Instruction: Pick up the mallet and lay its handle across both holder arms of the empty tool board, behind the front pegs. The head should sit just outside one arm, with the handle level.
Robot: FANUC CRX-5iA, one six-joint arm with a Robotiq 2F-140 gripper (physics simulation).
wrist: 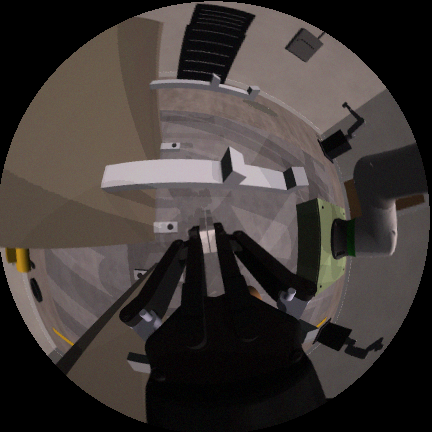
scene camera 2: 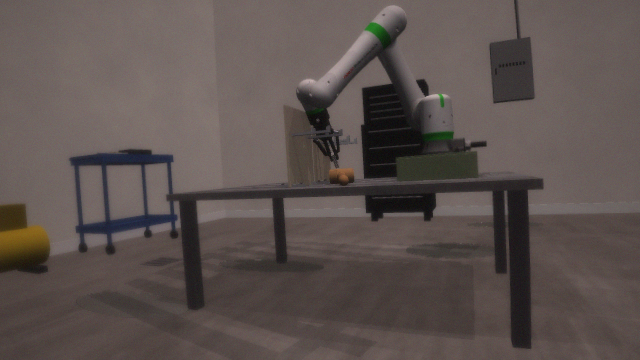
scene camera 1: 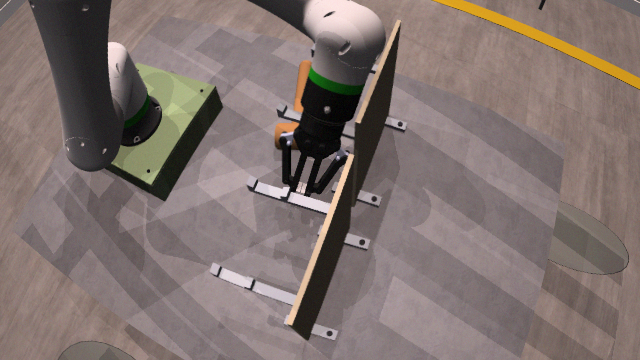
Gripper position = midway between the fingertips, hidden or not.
My gripper (scene camera 1: 293,214) is shut, with nothing in its grasp. Also in view: an orange mallet (scene camera 1: 304,67). Further things: a tool board (wrist: 88,175) and a tool board (scene camera 1: 373,116).
My gripper also shows in the wrist view (wrist: 205,218).
